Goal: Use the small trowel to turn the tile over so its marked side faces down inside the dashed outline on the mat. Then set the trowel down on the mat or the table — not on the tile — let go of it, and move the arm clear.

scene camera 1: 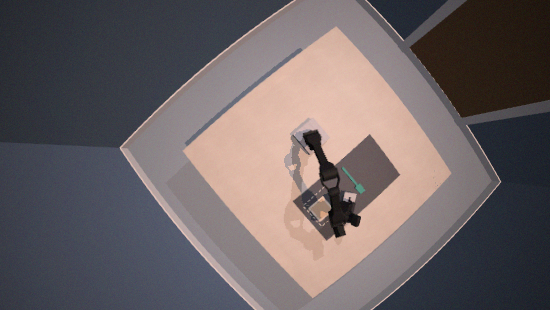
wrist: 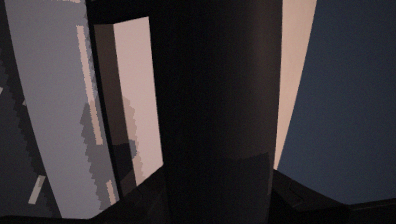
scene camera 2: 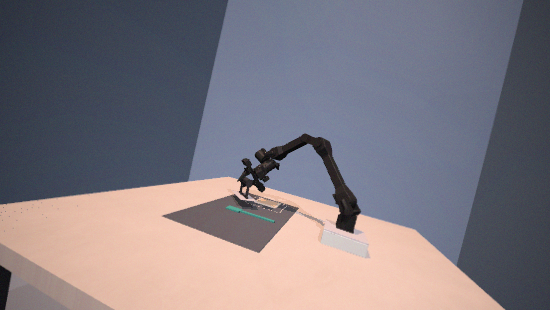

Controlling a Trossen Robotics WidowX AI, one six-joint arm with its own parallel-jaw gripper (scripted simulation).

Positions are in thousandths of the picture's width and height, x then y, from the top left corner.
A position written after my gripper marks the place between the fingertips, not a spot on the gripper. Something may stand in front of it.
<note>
In view: my gripper (wrist: 532,734) and a mat (scene camera 2: 385,702).
The mat also shows in scene camera 1 (scene camera 1: 670,534).
</note>
